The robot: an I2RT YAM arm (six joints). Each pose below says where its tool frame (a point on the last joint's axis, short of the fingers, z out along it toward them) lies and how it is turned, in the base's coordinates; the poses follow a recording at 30 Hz.
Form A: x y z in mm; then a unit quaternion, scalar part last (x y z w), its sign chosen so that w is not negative.
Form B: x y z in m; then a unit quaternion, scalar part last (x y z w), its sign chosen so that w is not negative. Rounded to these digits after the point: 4 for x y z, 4 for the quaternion.
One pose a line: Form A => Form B
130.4 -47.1 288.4 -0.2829 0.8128 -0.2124 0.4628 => 0.1304 -0.0471 0.2884 -0.2829 0.8128 -0.2124 0.4628
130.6 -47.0 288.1 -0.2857 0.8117 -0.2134 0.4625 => 0.1306 -0.0470 0.2881 -0.2857 0.8117 -0.2134 0.4625
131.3 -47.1 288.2 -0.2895 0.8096 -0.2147 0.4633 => 0.1313 -0.0471 0.2882 -0.2895 0.8096 -0.2147 0.4633
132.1 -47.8 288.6 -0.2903 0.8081 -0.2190 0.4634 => 0.1321 -0.0478 0.2886 -0.2903 0.8081 -0.2190 0.4634
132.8 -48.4 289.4 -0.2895 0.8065 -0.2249 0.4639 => 0.1328 -0.0484 0.2894 -0.2895 0.8065 -0.2249 0.4639
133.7 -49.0 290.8 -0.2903 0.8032 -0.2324 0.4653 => 0.1337 -0.0490 0.2908 -0.2903 0.8032 -0.2324 0.4653
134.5 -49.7 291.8 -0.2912 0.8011 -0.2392 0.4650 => 0.1345 -0.0497 0.2918 -0.2912 0.8011 -0.2392 0.4650
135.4 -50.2 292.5 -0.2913 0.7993 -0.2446 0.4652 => 0.1354 -0.0502 0.2925 -0.2913 0.7993 -0.2446 0.4652
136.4 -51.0 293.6 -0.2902 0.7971 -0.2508 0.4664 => 0.1364 -0.0510 0.2936 -0.2902 0.7971 -0.2508 0.4664
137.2 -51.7 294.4 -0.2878 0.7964 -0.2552 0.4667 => 0.1372 -0.0517 0.2944 -0.2878 0.7964 -0.2552 0.4667
